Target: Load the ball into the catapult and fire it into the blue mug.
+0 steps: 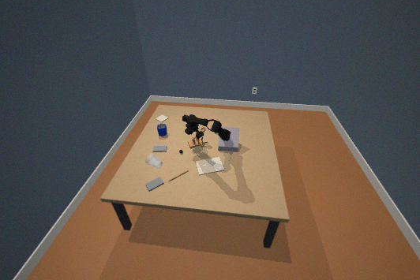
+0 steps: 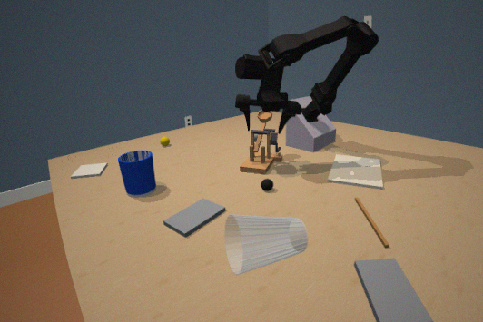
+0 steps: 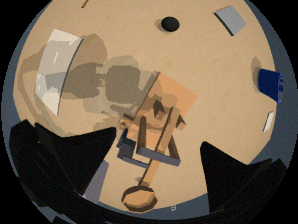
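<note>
Now: the wooden catapult 4 cm behind my gripper tip, 3 cm to the right of it and 4 cm below it. Also, from my gripper tip: blue mug 36 cm ahead, 10 cm to the right, 8 cm below; black ball 10 cm ahead, 12 cm to the left, 10 cm below; white sheet 18 cm behind, 22 cm to the left, 11 cm below.
</note>
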